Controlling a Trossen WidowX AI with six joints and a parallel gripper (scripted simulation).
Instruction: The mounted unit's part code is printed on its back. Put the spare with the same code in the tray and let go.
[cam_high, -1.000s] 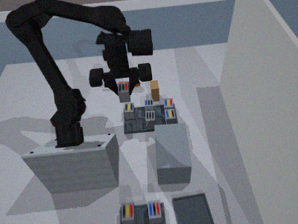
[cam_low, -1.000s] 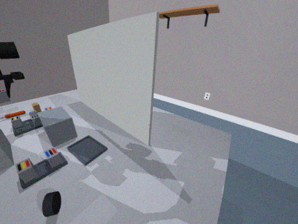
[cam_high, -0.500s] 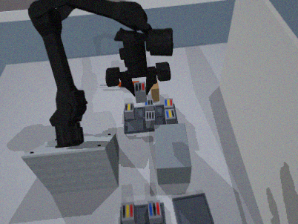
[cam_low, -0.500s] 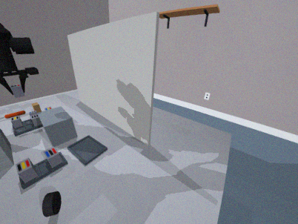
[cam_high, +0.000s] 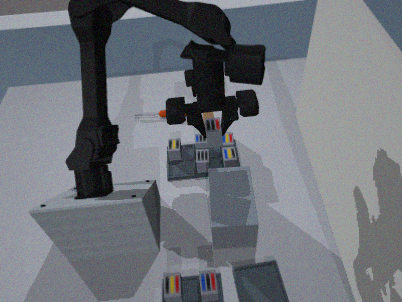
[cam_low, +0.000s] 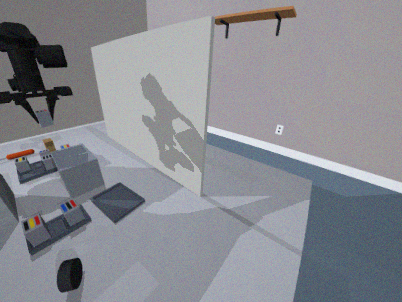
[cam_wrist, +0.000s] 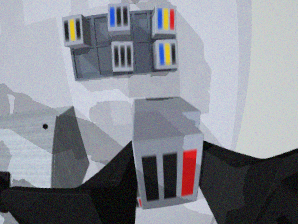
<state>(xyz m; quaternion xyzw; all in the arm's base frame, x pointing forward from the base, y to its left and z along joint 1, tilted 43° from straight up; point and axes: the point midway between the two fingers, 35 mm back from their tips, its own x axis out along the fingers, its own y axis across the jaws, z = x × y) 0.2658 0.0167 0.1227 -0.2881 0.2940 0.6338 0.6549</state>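
My gripper tip is 6 cm short of the tray, 28 cm to the left of it and 19 cm above it. Also, from my gripper tip: tan block: 22 cm to the left, 16 cm below; white wall panel: 26 cm ahead, 11 cm to the right, 3 cm above; black ring: 10 cm behind, 42 cm to the right, 17 cm below.
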